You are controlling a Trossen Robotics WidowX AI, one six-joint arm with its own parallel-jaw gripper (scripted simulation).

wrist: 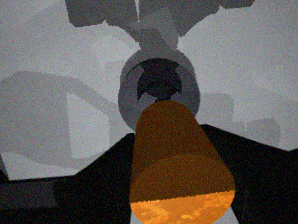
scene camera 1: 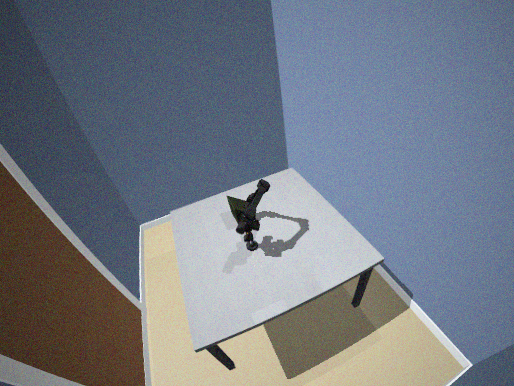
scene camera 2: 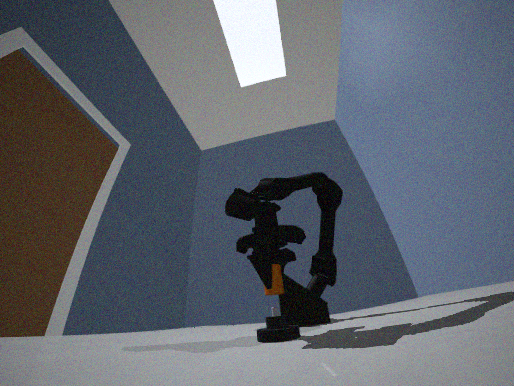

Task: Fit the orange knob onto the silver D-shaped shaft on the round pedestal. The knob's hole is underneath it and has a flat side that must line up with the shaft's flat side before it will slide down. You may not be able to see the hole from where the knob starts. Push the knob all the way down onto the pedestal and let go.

Observation:
My gripper [scene camera 2: 274,289] carries an orange knob [wrist: 175,166]. Also in view: a round pedestal [wrist: 152,80].
My gripper also shows in the wrist view [wrist: 167,135].

